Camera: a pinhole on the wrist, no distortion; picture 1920 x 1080 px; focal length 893.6 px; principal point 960.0 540.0 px. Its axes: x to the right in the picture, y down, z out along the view. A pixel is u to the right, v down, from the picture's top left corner.
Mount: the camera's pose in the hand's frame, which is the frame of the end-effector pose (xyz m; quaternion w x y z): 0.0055 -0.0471 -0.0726 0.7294 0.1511 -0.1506 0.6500
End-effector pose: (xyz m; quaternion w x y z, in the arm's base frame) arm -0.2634 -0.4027 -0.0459 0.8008 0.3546 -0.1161 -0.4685
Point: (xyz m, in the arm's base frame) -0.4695 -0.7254 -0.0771
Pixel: 844 114
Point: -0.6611 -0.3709 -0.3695
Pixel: outside the picture
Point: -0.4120 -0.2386 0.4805
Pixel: outside the picture
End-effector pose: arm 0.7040 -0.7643 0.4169 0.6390 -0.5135 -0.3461 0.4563
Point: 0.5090 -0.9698 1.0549
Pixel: 317 927
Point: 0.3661 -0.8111 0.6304
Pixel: 1123 907
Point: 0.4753 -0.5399 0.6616
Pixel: 1110 283
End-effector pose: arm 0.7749 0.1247 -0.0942 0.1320 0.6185 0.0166 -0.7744
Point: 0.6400 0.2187 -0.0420
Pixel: 1030 727
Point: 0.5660 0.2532 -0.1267
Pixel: 923 369
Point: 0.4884 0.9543 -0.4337
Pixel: outside the picture
